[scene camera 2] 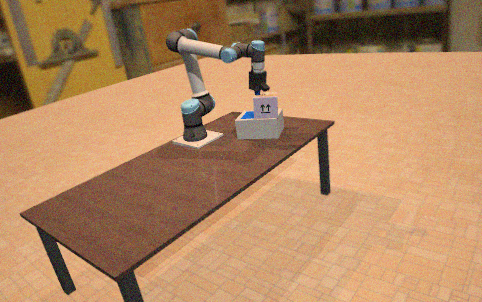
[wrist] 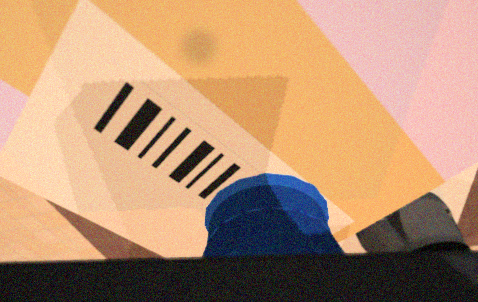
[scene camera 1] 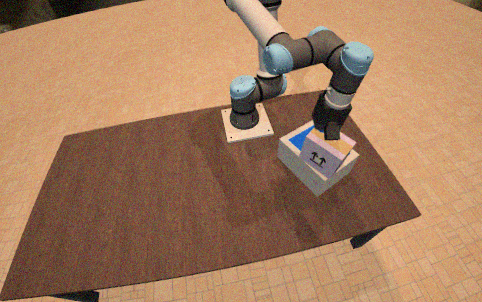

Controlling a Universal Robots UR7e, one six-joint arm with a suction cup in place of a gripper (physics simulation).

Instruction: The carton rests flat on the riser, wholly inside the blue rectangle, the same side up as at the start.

My suction cup (wrist: 268, 214) is stuck to a carton (scene camera 1: 326, 156), which still rests on a grey riser (scene camera 1: 290, 145).
